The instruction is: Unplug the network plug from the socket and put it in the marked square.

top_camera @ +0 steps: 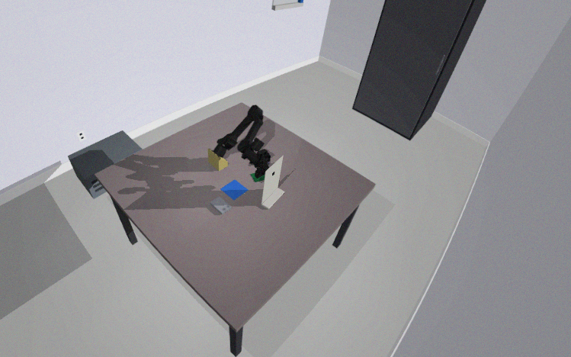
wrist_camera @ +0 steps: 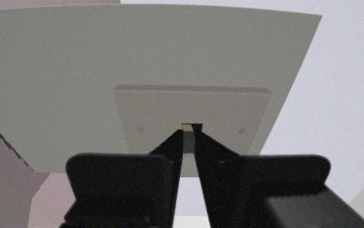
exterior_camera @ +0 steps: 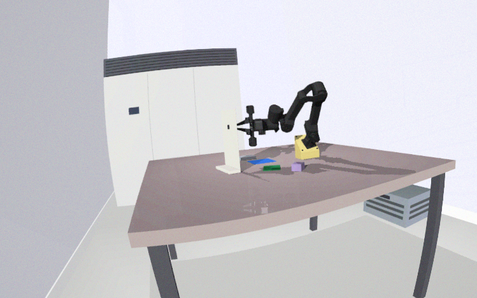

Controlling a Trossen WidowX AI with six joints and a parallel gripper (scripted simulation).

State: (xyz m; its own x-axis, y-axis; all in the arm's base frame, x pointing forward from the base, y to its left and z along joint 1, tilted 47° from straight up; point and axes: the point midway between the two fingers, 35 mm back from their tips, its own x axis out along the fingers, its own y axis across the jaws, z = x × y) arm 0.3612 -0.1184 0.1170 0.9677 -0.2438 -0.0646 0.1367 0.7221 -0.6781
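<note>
The blue marked square is 180 mm behind my gripper tip, 100 mm to the right of it and 190 mm below it. The rest, counted from my gripper tip: network plug right at my gripper tip; then upright panel 20 mm ahead, 70 mm below; then green block 130 mm behind, 100 mm to the left, 190 mm below.
</note>
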